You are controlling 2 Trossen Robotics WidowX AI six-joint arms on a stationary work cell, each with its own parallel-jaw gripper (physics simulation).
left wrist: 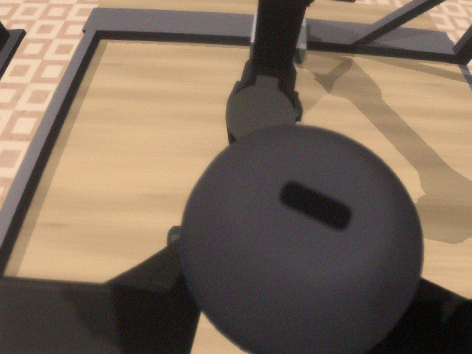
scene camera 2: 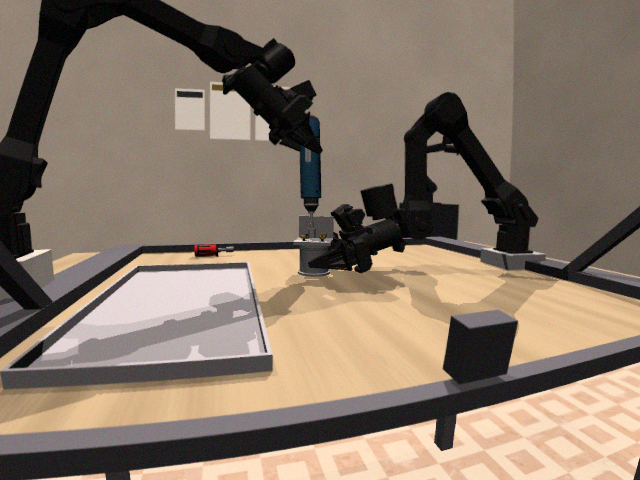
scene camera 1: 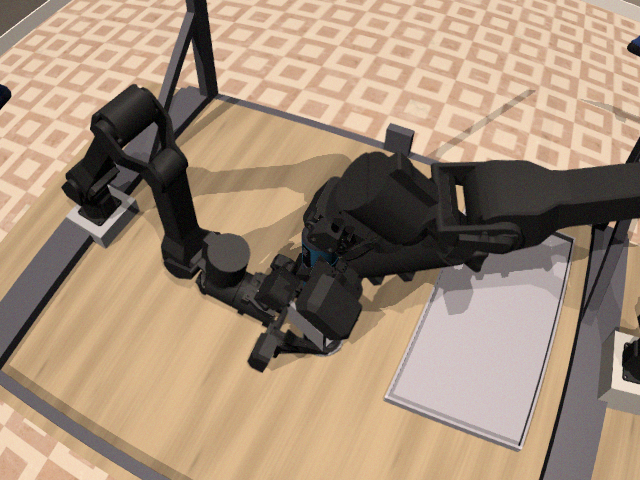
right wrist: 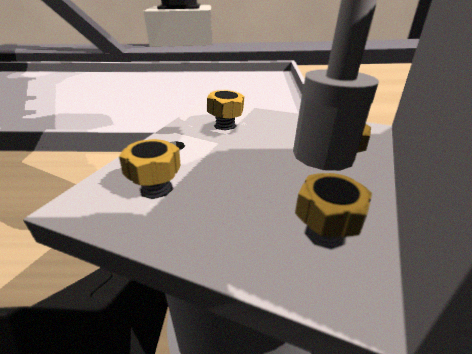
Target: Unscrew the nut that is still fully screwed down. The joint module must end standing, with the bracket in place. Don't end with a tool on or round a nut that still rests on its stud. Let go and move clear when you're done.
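Pixels of known places: left gripper, between the fingertips: (scene camera 2: 318, 154) (scene camera 1: 307, 261); right gripper, between the fingertips: (scene camera 2: 304, 262); left arm's base, origin of its link: (right wrist: 180, 8); right arm's base, origin of its link: (scene camera 2: 512, 251) (scene camera 1: 99, 207).
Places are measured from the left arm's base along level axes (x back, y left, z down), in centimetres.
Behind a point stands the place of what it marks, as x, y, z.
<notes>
My left gripper (scene camera 2: 311, 146) {-51.1, 8.2, -16.4} is shut on the blue nut driver (scene camera 2: 310, 178) {-48.9, 6.3, -11.5} (scene camera 1: 319, 256) (left wrist: 300, 250), which hangs nearly upright over the joint module. In the right wrist view, its grey socket (right wrist: 334, 120) {-50.4, 7.4, -1.1} is in front of the low fourth nut (right wrist: 365, 139) {-49.4, 8.7, -0.1} and partly hides it; whether they touch is unclear. Three other yellow nuts (right wrist: 225, 104) {-47.8, 5.3, -0.6} (right wrist: 150, 162) {-50.9, 3.8, -0.6} (right wrist: 334, 206) {-52.4, 6.7, -0.6} sit raised on their threaded studs. The bracket (right wrist: 225, 200) {-51.0, 5.2, 0.3} (scene camera 2: 324, 225) {-52.5, 7.9, -2.3} lies on the standing joint module (scene camera 2: 311, 255) {-48.2, 3.6, 2.9}. My right gripper (scene camera 2: 316, 263) {-47.7, 6.2, 4.7} is shut on the module's body from the side.
A red tool (scene camera 2: 205, 250) {-30.1, 29.6, 5.2} with a grey socket lies on the table (scene camera 2: 361, 330) {-44.8, -23.1, 6.9} behind the grey tray (scene camera 2: 134, 374) {-21.7, -27.3, 6.2} (scene camera 1: 454, 424) {-27.0, 14.3, 5.4}. The bracket's upright wall (right wrist: 440, 175) stands close beside the socket. A dark block (scene camera 2: 480, 348) {-47.5, -37.6, 3.3} stands on the table's frame.
</notes>
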